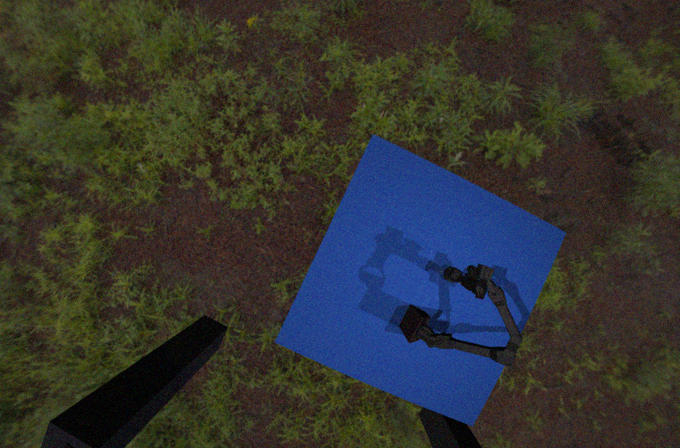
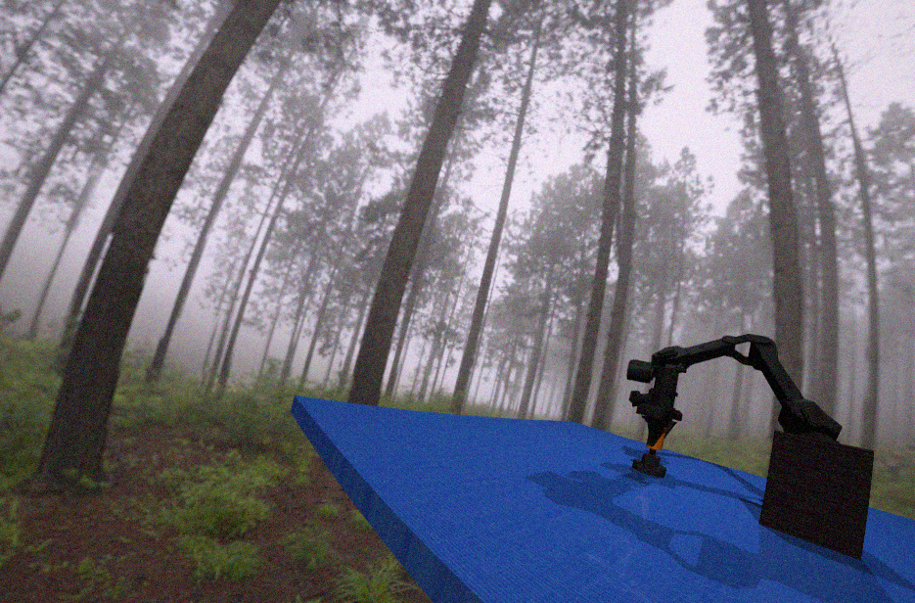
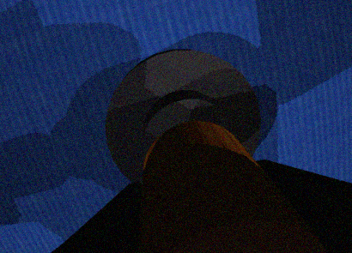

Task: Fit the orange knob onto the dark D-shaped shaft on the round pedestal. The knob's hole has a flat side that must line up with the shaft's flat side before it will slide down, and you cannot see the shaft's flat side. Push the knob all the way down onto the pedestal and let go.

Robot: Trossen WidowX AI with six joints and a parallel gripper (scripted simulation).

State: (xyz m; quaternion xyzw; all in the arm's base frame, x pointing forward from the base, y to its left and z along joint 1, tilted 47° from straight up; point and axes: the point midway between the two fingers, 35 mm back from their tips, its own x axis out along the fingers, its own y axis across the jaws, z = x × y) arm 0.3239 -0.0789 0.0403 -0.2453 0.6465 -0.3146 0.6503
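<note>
Right now my gripper tip is 20 mm below the orange knob. From my gripper tip the other things lie so: dark round pedestal 40 mm below.
</note>
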